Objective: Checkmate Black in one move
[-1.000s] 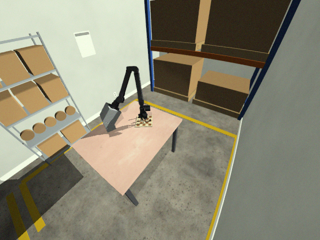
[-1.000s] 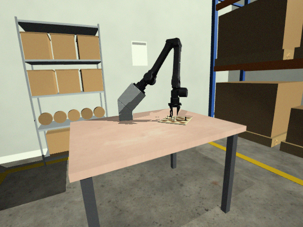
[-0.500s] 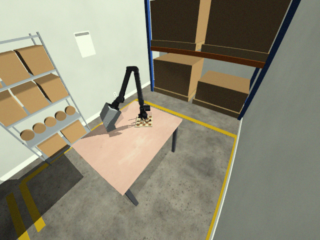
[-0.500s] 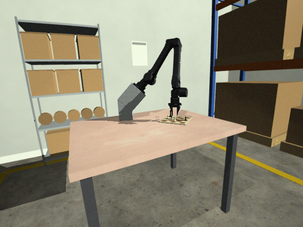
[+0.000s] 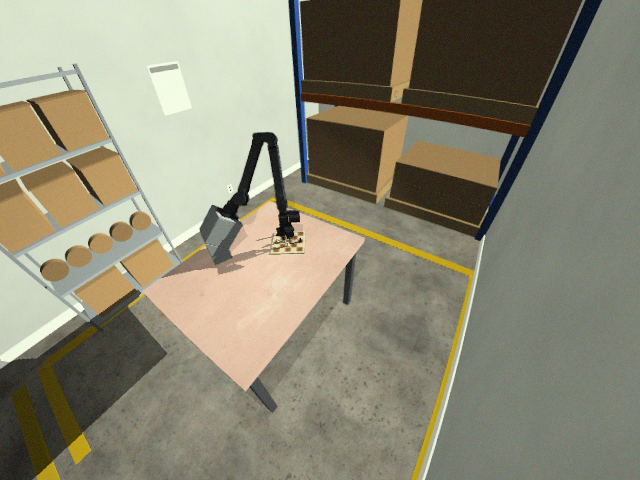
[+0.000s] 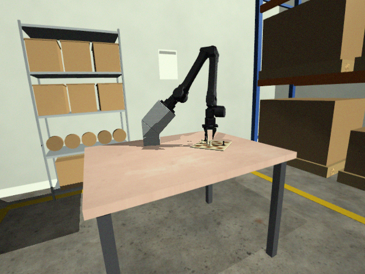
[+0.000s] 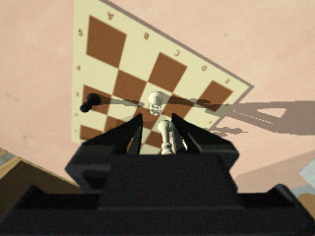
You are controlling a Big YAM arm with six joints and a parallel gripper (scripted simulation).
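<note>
Right now my hand is 50 mm past the tall white piece and 20 mm above it. Also, from my hand: black pawn 90 mm to the left, 40 mm below, 30 mm ahead; then chessboard 50 mm below, 30 mm to the left, 20 mm behind; then small white piece 80 mm behind, 40 mm below, 30 mm to the right.
</note>
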